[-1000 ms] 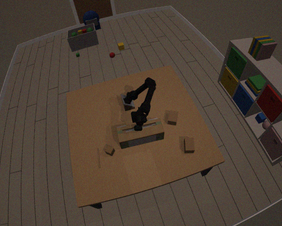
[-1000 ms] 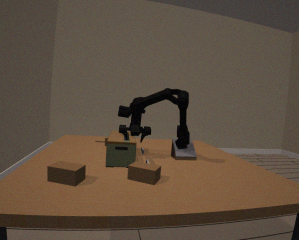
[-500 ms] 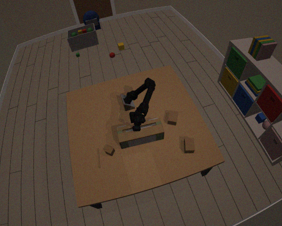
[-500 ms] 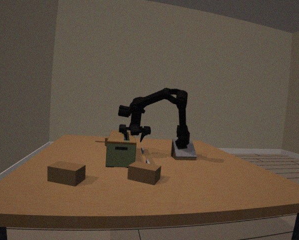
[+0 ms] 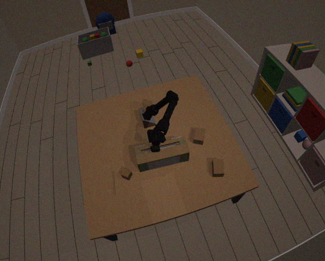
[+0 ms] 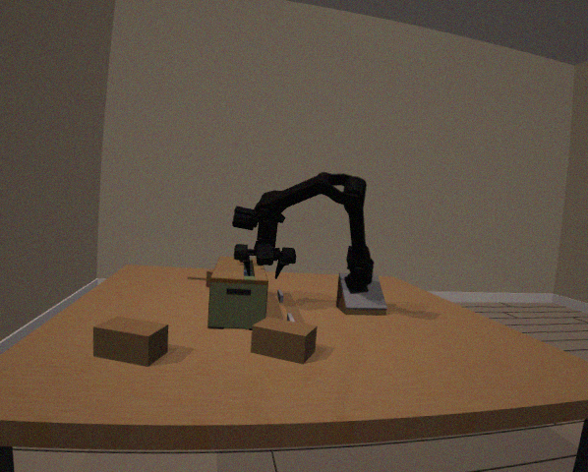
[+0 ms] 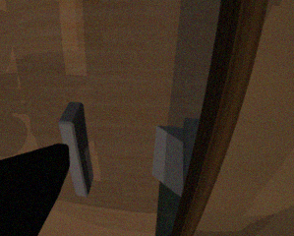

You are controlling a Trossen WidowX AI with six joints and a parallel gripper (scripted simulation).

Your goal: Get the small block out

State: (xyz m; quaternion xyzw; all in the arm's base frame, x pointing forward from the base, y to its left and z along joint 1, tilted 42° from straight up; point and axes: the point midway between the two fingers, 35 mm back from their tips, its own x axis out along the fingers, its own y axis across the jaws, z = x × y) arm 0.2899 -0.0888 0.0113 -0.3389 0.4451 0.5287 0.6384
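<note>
The small blue block is 50 mm ahead of my gripper tip and 30 mm to the right of it. Round my gripper tip: clear-fronted box (50 mm ahead, 60 mm to the left, 20 mm below); thin stick (120 mm ahead, 360 mm to the right, 80 mm below).
</note>
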